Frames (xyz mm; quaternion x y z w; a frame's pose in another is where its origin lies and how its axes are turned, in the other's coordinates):
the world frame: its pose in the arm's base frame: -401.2 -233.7 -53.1 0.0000 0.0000 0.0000 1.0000
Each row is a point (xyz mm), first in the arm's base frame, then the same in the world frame.
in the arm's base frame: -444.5 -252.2 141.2
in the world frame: -43.3 -18.5 194.3
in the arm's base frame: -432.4 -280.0 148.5
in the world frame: -31.2 -46.3 201.6
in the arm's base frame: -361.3 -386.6 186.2
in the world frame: 39.9 -152.9 239.3
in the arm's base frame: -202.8 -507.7 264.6
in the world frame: 198.4 -274.0 317.7
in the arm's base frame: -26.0 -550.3 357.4
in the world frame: 375.2 -316.6 410.5
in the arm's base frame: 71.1 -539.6 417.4
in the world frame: 472.3 -305.9 470.5
